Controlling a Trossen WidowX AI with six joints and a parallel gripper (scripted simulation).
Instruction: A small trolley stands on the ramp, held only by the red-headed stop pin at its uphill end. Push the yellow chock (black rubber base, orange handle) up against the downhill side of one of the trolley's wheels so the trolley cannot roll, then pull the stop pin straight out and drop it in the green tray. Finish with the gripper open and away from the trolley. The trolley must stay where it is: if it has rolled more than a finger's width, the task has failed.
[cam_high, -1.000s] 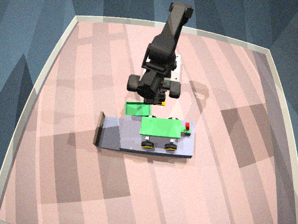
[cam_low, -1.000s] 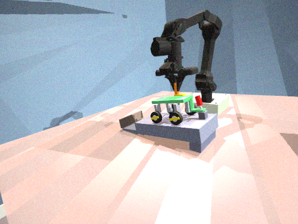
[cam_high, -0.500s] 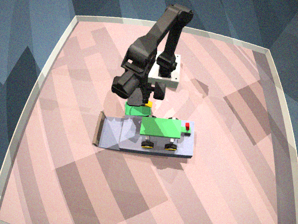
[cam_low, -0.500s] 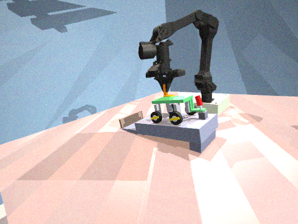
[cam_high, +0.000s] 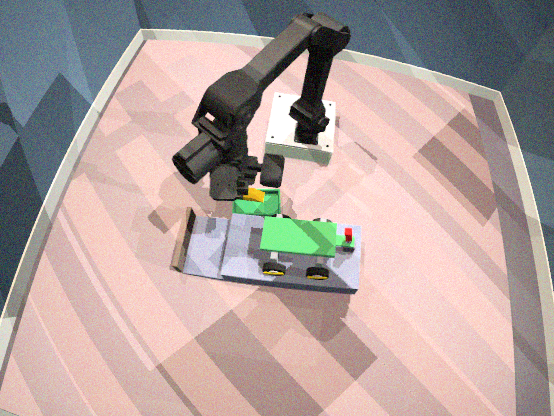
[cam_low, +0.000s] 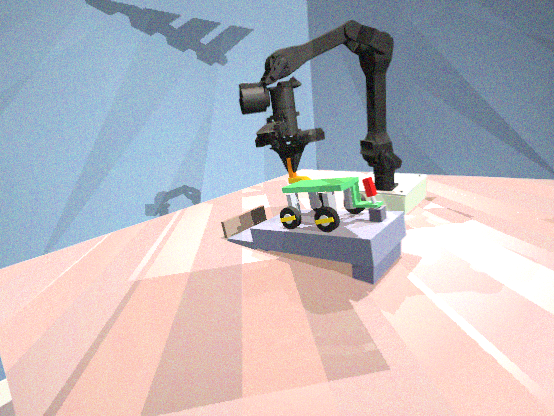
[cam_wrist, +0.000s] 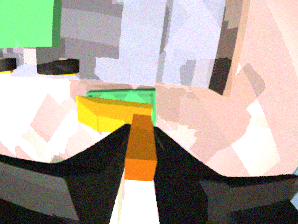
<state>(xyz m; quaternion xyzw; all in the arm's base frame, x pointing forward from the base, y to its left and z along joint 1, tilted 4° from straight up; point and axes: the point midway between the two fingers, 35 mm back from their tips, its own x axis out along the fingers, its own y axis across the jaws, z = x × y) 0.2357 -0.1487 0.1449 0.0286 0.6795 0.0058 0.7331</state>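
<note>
My gripper tip is 25 cm to the right of the red-headed stop pin, 7 cm short of it and 2 cm above it. Also, from my gripper tip: trolley (14 cm to the left, 9 cm ahead, 4 cm below); then chock (2 cm to the left, 1 cm below); then green tray (16 cm below, 5 cm behind, 4 cm to the left).
</note>
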